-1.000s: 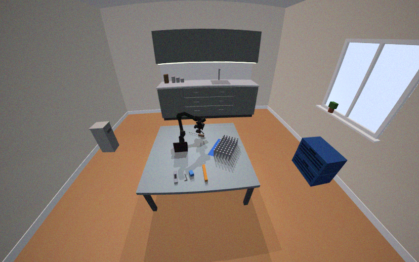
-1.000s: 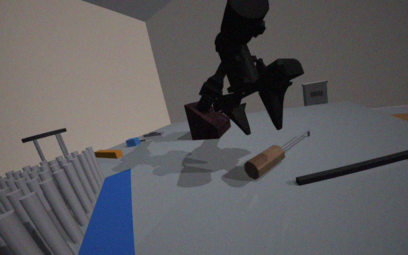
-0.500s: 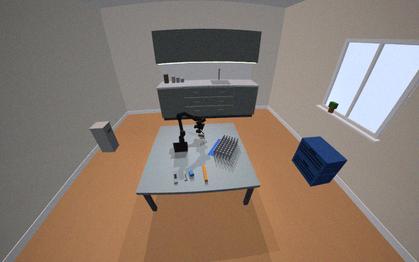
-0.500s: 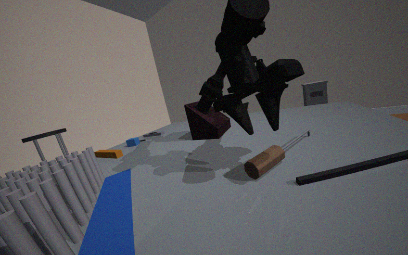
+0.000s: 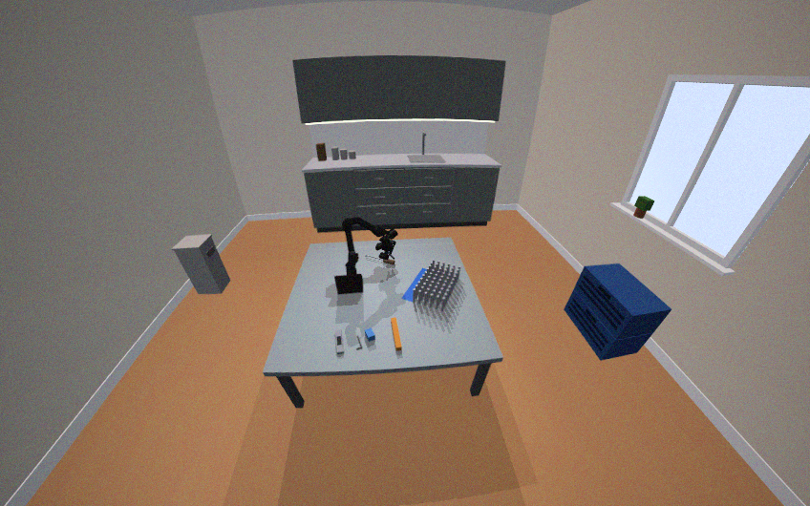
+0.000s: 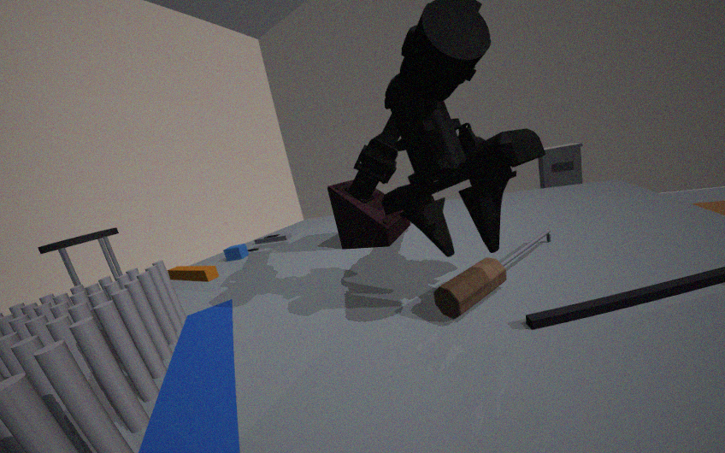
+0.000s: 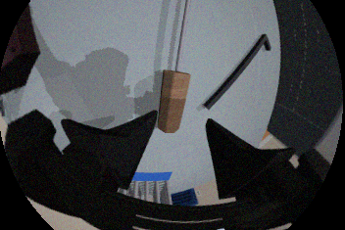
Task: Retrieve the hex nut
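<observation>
Now: gripper tip 90 mm past the hook tool, 50 mm to the right of it and 50 mm above it. From my gripper tip the other things lie so: hex nut (340 mm to the right, 330 mm ahead, 60 mm below); blue taped strip (290 mm to the right, 170 mm ahead, 60 mm below); orange block (720 mm to the right, 40 mm below, 40 mm behind).
</observation>
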